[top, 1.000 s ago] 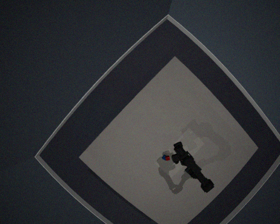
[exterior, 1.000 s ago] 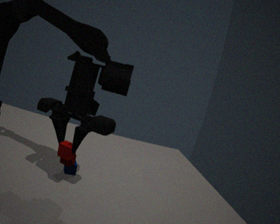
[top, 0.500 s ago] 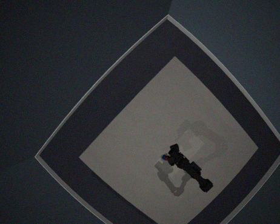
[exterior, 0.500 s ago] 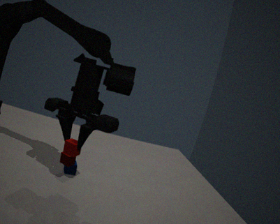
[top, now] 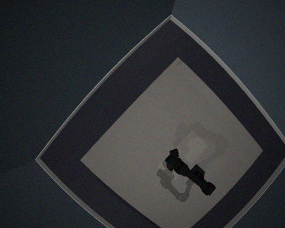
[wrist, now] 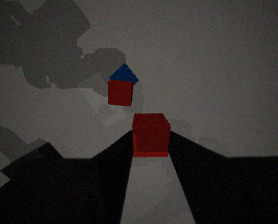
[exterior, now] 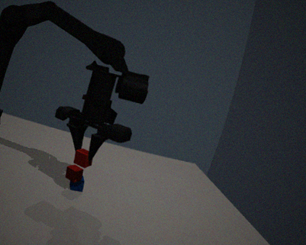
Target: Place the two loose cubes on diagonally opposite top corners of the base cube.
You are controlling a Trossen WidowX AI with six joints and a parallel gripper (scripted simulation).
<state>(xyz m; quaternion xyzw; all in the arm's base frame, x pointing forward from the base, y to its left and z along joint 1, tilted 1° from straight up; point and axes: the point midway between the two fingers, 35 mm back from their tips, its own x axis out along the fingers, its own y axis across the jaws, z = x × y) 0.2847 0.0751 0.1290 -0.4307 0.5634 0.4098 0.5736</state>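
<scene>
My gripper tip is now 100 mm above the blue cube, 60 mm to the right of it and 20 mm past it.
</scene>
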